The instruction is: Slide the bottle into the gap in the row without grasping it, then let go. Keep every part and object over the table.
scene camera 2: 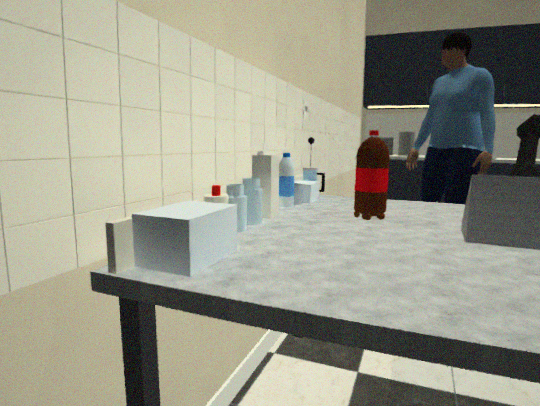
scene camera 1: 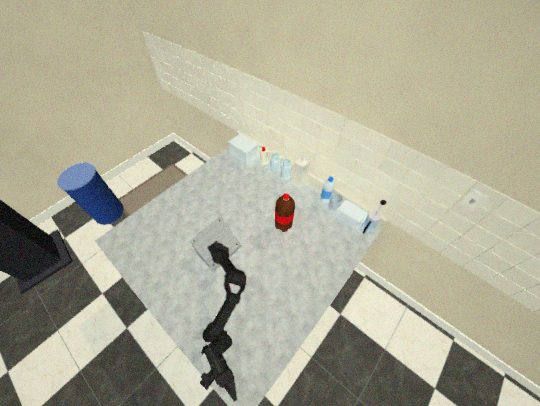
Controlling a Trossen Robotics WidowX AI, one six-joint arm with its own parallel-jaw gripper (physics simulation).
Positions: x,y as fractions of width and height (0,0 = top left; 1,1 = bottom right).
A white box (scene camera 2: 0.34,0.59): 0.71 m from the lens. A blue-capped bottle (scene camera 2: 0.53,0.41): 1.45 m from the lens. A brown bottle (scene camera 2: 0.69,0.40): 1.26 m from the lens. The marked spots on the blue-capped bottle and the white box are 0.81 m apart.
